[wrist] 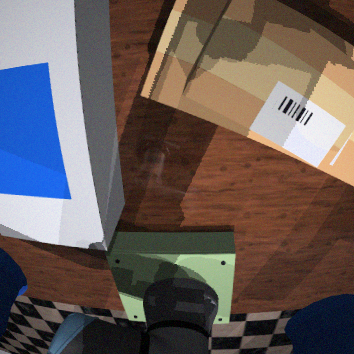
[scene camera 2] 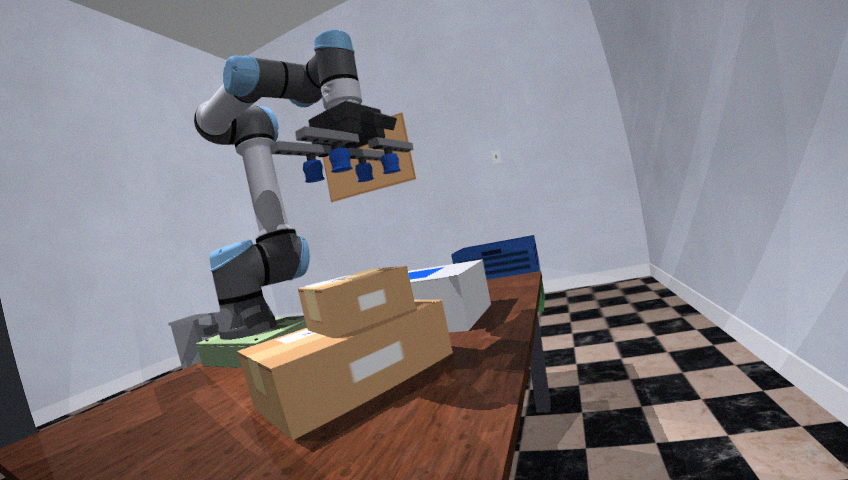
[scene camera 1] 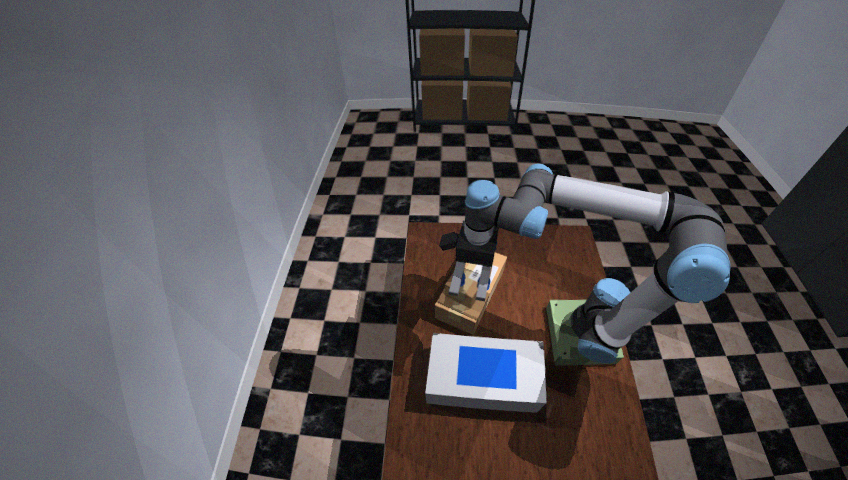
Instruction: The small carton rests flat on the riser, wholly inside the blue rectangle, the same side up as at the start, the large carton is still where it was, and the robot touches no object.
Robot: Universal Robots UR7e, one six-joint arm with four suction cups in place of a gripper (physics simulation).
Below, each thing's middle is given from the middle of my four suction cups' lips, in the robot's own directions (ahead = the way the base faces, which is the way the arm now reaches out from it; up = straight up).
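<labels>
My suction cup is 20 mm short of the small carton point(scene camera 2: 333, 308), 80 mm to the left of it and 230 mm above it. Going by their middles, that small carton is the nearest to my suction cup of the things named here. The large carton point(scene camera 2: 299, 382) is 10 mm ahead of my suction cup, 110 mm to the right of it and 310 mm below it, and the white riser point(scene camera 2: 462, 287) is 100 mm behind my suction cup, 210 mm to the left of it and 300 mm below it.
</labels>
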